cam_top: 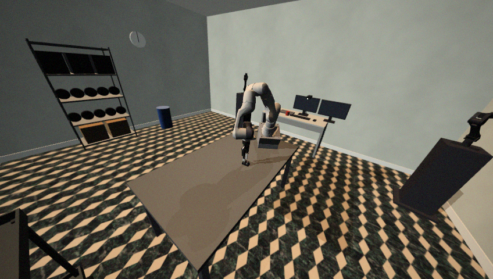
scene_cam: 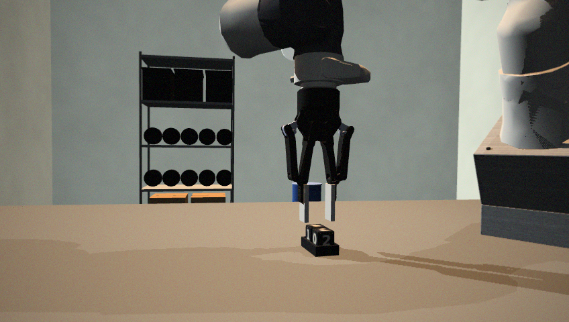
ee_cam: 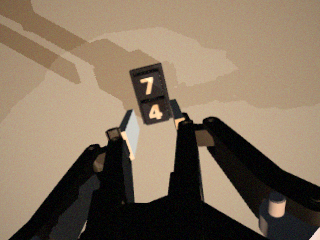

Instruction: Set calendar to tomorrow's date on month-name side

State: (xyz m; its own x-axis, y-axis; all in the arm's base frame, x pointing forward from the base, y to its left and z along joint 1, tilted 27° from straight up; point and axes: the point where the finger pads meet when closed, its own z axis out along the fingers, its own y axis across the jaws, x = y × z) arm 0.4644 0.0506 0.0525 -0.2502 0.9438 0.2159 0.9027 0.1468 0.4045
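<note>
Now: hand 70 mm above the black tray and 20 mm to the right of it.
</note>
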